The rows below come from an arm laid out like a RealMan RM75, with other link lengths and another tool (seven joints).
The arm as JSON. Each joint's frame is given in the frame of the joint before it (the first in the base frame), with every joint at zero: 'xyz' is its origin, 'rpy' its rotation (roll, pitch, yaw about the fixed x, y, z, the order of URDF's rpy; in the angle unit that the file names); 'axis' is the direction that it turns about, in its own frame. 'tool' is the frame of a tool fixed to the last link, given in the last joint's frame.
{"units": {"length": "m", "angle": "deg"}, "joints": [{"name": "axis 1", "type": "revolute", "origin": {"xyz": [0.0, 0.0, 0.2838], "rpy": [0.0, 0.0, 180.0]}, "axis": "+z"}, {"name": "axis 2", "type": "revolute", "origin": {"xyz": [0.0, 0.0, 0.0], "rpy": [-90.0, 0.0, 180.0]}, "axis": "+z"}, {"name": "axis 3", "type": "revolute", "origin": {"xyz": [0.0, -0.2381, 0.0], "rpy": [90.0, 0.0, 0.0]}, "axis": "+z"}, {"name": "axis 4", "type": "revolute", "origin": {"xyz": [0.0, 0.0, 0.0], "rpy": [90.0, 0.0, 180.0]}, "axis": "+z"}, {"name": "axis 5", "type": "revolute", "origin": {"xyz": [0.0, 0.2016, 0.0], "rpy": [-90.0, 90.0, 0.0]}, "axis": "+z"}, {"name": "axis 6", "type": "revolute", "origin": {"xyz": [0.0, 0.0, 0.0], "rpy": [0.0, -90.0, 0.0]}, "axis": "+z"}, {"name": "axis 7", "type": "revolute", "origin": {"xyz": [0.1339, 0.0, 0.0], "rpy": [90.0, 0.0, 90.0]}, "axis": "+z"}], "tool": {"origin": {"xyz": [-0.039, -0.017, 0.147], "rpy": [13.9, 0.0, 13.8]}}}
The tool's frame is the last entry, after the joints.
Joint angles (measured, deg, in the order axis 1, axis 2, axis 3, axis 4, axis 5, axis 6, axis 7), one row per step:
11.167 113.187 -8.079 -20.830 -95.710 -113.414 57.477
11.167 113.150 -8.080 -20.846 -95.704 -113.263 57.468
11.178 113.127 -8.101 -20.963 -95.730 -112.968 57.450
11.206 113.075 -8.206 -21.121 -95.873 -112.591 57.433
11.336 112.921 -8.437 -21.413 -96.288 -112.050 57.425
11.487 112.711 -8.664 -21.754 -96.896 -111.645 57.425
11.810 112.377 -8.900 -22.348 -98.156 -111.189 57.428
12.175 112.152 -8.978 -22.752 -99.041 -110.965 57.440
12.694 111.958 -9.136 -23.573 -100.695 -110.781 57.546
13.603 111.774 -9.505 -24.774 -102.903 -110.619 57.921
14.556 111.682 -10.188 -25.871 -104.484 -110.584 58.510
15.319 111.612 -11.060 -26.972 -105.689 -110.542 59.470
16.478 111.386 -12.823 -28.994 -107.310 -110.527 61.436
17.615 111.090 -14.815 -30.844 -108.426 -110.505 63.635
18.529 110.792 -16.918 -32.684 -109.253 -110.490 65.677
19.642 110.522 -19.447 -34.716 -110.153 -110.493 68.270
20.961 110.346 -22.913 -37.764 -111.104 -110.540 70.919
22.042 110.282 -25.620 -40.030 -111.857 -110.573 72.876
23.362 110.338 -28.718 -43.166 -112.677 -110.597 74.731
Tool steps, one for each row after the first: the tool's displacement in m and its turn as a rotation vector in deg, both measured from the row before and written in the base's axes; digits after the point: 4 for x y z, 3 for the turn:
0.0006 0.0005 0.0001 0.024 -0.092 -0.143
0.0010 0.0009 -0.0001 0.005 -0.227 -0.248
0.0011 0.0012 -0.0008 -0.167 -0.357 -0.268
0.0012 0.0020 -0.0020 -0.488 -0.710 -0.250
0.0007 0.0016 -0.0024 -0.650 -0.827 -0.091
0.0002 0.0022 -0.0043 -1.186 -1.382 0.073
-0.0007 0.0018 -0.0026 -0.760 -0.909 0.234
-0.0016 0.0018 -0.0059 -1.513 -1.432 0.467
-0.0035 0.0028 -0.0086 -2.259 -1.813 0.870
-0.0047 0.0026 -0.0076 -2.100 -1.361 1.032
-0.0037 0.0020 -0.0068 -2.100 -1.059 0.739
-0.0054 0.0027 -0.0098 -3.476 -1.825 1.091
-0.0053 0.0027 -0.0082 -3.295 -1.591 0.945
-0.0043 0.0017 -0.0073 -2.956 -1.701 0.812
-0.0053 0.0017 -0.0090 -3.545 -1.810 0.805
-0.0072 0.0008 -0.0113 -3.893 -3.019 1.570
-0.0059 0.0002 -0.0091 -2.911 -2.373 1.282
-0.0077 0.0004 -0.0095 -2.703 -3.255 2.069

